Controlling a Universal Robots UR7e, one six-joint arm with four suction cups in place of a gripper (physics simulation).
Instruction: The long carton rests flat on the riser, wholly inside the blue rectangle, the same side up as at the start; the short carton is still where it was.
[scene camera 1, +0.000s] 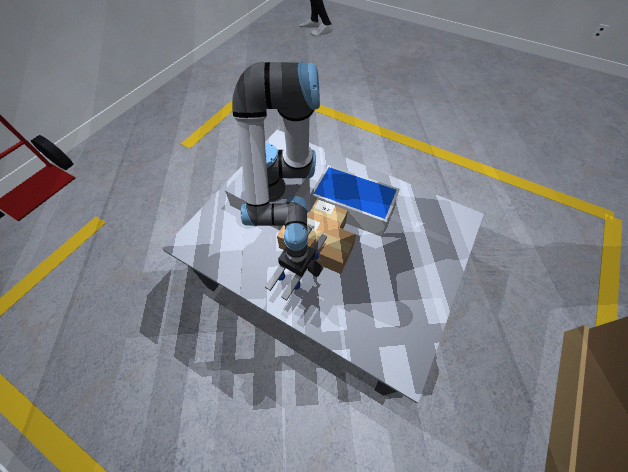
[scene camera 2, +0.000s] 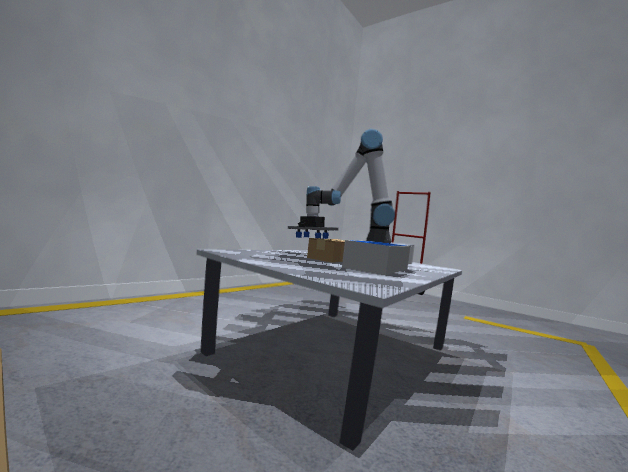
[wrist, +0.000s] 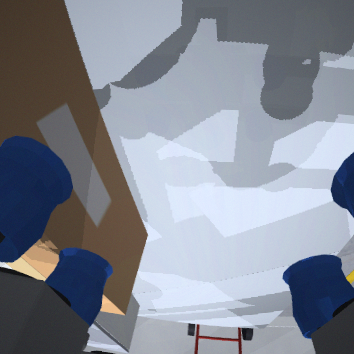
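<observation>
There is nothing held by my suction head (wrist: 42, 181). A long carton (scene camera 1: 334, 253), (scene camera 2: 329, 250), (wrist: 54, 102) is part of the scene too, and the cup is 17 cm from the middle of it. I also see a grey riser (scene camera 2: 381, 258), though in the wrist view the riser is out of frame.
</observation>
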